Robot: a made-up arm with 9 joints. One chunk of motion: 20 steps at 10 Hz.
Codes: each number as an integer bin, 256 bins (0 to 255) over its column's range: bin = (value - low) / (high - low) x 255, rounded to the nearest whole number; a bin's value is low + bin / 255 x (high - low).
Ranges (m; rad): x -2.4..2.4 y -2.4..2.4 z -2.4..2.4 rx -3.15..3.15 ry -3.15..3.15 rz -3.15..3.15
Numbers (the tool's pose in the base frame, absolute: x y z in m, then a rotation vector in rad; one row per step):
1: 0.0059 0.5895 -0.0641 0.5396 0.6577 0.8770
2: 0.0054 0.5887 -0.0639 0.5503 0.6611 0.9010
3: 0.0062 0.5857 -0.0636 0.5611 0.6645 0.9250
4: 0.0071 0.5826 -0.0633 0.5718 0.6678 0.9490
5: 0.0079 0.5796 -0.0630 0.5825 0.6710 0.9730
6: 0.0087 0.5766 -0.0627 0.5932 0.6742 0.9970
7: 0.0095 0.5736 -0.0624 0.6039 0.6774 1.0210
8: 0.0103 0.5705 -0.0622 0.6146 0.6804 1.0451
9: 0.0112 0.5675 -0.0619 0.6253 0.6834 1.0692
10: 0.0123 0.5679 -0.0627 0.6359 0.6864 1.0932
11: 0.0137 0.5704 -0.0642 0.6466 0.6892 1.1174
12: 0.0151 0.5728 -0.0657 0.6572 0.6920 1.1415
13: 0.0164 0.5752 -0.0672 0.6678 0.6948 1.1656
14: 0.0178 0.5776 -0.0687 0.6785 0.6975 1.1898
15: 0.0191 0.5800 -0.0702 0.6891 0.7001 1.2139
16: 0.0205 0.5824 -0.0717 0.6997 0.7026 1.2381
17: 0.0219 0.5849 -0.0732 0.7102 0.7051 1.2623
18: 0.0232 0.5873 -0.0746 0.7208 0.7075 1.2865
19: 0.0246 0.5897 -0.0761 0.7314 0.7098 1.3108
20: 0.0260 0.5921 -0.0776 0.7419 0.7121 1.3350
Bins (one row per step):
1: 128 159 124 149 154 163
2: 128 159 124 150 154 164
3: 128 159 124 150 154 165
4: 128 158 124 151 155 166
5: 128 158 124 151 155 167
6: 128 158 124 152 155 168
7: 128 158 124 152 155 169
8: 128 158 124 152 155 170
9: 128 158 124 153 155 171
10: 128 158 124 153 155 172
11: 128 158 124 154 155 173
12: 128 158 124 154 156 174
13: 128 158 124 155 156 175
14: 128 158 124 155 156 176
15: 129 158 124 155 156 177
16: 129 158 124 156 156 178
17: 129 159 124 156 156 179
18: 129 159 124 157 156 180
19: 129 159 123 157 156 181
20: 129 159 123 158 156 182

